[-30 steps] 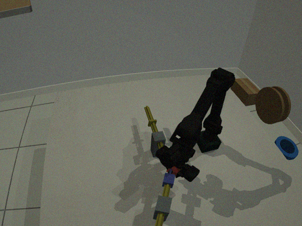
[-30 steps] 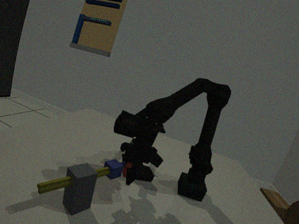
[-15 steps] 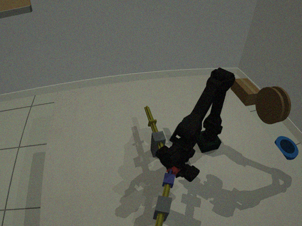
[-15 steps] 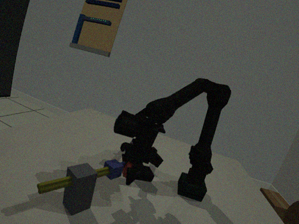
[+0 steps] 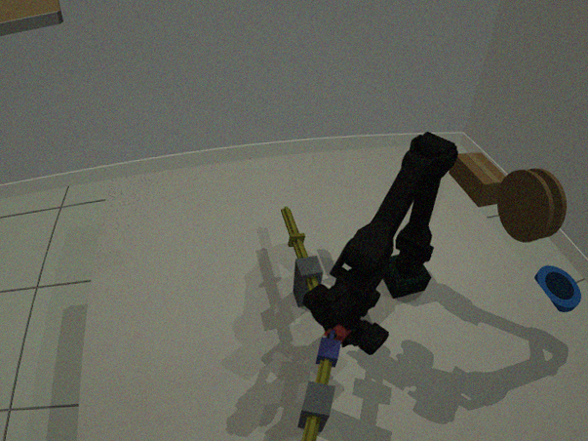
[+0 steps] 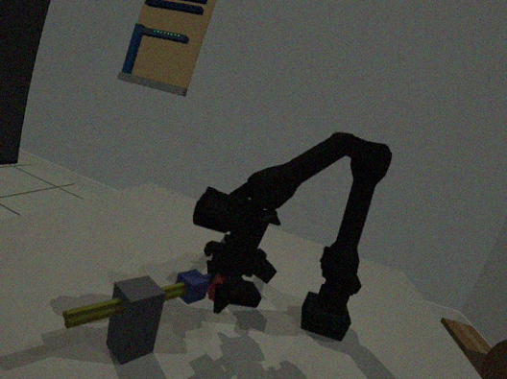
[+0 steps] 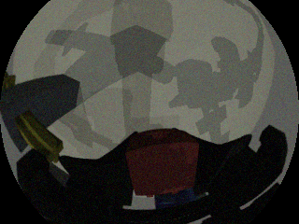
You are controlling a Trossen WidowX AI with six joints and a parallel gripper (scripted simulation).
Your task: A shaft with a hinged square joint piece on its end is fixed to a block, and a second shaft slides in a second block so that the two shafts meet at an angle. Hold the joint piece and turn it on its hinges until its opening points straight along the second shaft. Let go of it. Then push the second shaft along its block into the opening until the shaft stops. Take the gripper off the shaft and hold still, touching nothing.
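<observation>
My gripper tip is 4 cm below the red joint piece.
</observation>
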